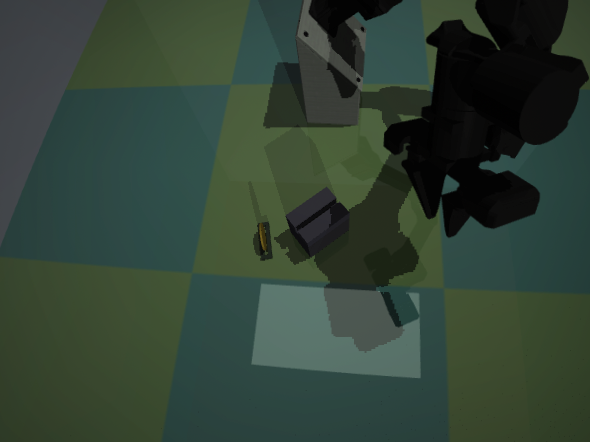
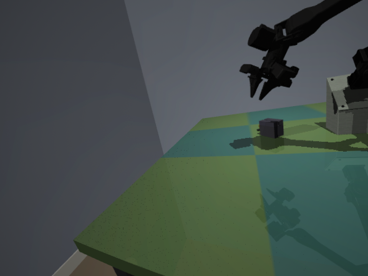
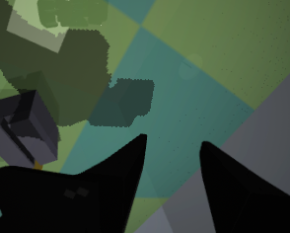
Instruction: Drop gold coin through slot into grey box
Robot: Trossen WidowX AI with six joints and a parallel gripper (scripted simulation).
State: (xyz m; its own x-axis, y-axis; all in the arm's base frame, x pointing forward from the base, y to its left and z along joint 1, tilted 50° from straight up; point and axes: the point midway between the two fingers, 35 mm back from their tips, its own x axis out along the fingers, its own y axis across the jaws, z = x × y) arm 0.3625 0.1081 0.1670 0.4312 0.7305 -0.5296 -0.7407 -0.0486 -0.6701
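Now: the coin 260 mm to the right of my gripper tip, 180 mm below it and 20 mm behind it.
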